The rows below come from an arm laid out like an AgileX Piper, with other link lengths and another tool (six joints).
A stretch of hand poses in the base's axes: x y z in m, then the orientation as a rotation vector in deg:
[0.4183, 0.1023, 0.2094, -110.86, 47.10, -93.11]
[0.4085, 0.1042, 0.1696, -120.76, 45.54, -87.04]
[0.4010, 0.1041, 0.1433, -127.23, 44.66, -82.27]
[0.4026, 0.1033, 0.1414, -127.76, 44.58, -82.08]
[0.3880, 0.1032, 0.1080, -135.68, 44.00, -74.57]
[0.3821, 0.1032, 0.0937, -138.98, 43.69, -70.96]
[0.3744, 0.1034, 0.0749, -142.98, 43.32, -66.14]
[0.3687, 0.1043, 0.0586, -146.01, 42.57, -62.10]
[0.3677, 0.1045, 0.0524, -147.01, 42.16, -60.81]
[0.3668, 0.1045, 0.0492, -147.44, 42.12, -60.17]
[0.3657, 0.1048, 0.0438, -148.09, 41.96, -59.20]
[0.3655, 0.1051, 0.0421, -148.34, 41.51, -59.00]
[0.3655, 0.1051, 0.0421, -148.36, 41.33, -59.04]
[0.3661, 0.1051, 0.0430, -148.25, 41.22, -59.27]
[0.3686, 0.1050, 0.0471, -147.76, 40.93, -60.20]
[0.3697, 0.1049, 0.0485, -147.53, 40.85, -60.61]
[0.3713, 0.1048, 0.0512, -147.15, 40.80, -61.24]
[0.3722, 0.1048, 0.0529, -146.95, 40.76, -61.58]
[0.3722, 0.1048, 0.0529, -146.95, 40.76, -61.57]
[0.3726, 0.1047, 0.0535, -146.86, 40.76, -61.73]
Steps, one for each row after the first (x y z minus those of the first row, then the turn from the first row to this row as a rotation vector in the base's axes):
[-0.0098, 0.0019, -0.0398, -3.13, 7.93, 2.25]
[-0.0173, 0.0018, -0.0661, -4.97, 13.46, 3.69]
[-0.0157, 0.0010, -0.0680, -5.24, 13.83, 3.72]
[-0.0303, 0.0009, -0.1014, -6.88, 21.41, 5.51]
[-0.0362, 0.0009, -0.1157, -7.48, 24.77, 6.37]
[-0.0439, 0.0011, -0.1345, -8.13, 29.06, 7.46]
[-0.0496, 0.0020, -0.1508, -8.68, 32.41, 8.65]
[-0.0506, 0.0022, -0.1570, -8.94, 33.47, 9.11]
[-0.0515, 0.0022, -0.1602, -8.98, 33.99, 9.25]
[-0.0526, 0.0025, -0.1656, -9.08, 34.76, 9.52]
[-0.0528, 0.0028, -0.1673, -9.29, 34.90, 9.81]
[-0.0528, 0.0028, -0.1673, -9.37, 34.86, 9.91]
[-0.0522, 0.0028, -0.1664, -9.42, 34.67, 9.92]
[-0.0497, 0.0027, -0.1623, -9.54, 33.91, 9.91]
[-0.0486, 0.0026, -0.1609, -9.57, 33.58, 9.87]
[-0.0470, 0.0025, -0.1582, -9.58, 33.08, 9.78]
[-0.0461, 0.0025, -0.1565, -9.60, 32.80, 9.73]
[-0.0461, 0.0025, -0.1565, -9.59, 32.81, 9.74]
[-0.0457, 0.0024, -0.1559, -9.60, 32.68, 9.70]

